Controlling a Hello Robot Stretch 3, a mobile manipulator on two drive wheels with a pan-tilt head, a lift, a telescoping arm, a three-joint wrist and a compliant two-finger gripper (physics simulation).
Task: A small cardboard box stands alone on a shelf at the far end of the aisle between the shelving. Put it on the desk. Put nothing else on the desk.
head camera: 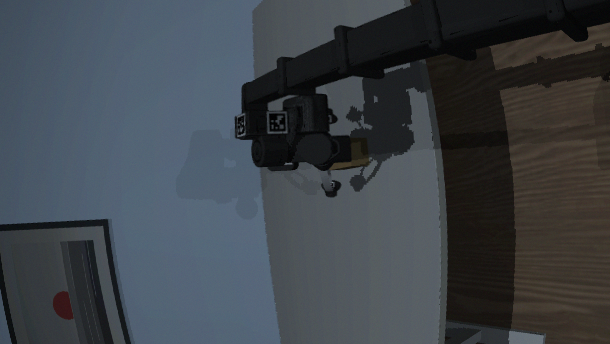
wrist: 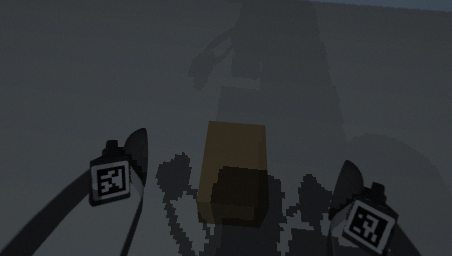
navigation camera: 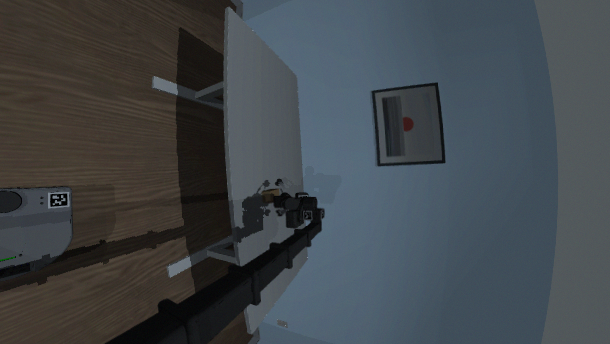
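Seen in the pictures: gripper, fingertip midpoint: (wrist: 239,164); robot's base, origin of the base link: (navigation camera: 5,200).
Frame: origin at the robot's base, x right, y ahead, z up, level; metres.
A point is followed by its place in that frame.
The small cardboard box (head camera: 359,152) {x 0.752, y -0.021, z 0.746 m} (navigation camera: 271,195) {x 0.762, y -0.015, z 0.771 m} (wrist: 237,145) {x 0.812, y -0.020, z 0.771 m} rests flat on the light grey desk (head camera: 350,260) {x 0.831, y 0.232, z 0.721 m} (navigation camera: 262,125) {x 0.764, y 0.348, z 0.721 m} (wrist: 75,75) {x 0.935, y 0.241, z 0.721 m}. My gripper (head camera: 332,152) {x 0.766, y -0.023, z 0.811 m} (navigation camera: 280,197) {x 0.766, y -0.023, z 0.811 m} (wrist: 239,164) {x 0.766, y -0.023, z 0.811 m} is open and empty above the desk, close to the box. In the wrist view its fingers stand wide apart, one on each side of the box, with a gap on both sides. The gripper's shadow falls across the near part of the box. In the head camera view the wrist hides part of the box. The aisle shelving does not show in these views.
My extended arm (head camera: 390,47) {x 0.276, y -0.089, z 1.077 m} (navigation camera: 220,297) {x 0.159, y -0.082, z 1.075 m} reaches over the desk from its front edge. A blue wall (head camera: 175,75) {x 1.360, y -0.333, z 1.015 m} (navigation camera: 350,250) {x 1.370, y -0.502, z 1.074 m} with a framed picture (head camera: 37,280) {x 1.299, y 0.323, z 1.584 m} (navigation camera: 408,124) {x 1.294, y 0.410, z 1.510 m} stands behind the desk. Wooden floor (head camera: 550,200) {x 0.562, y 0.159, z 0.001 m} (navigation camera: 110,140) {x 0.336, y 0.292, z 0.001 m} lies in front; my base (navigation camera: 35,227) {x 0.068, y -0.097, z 0.161 m} stands on it.
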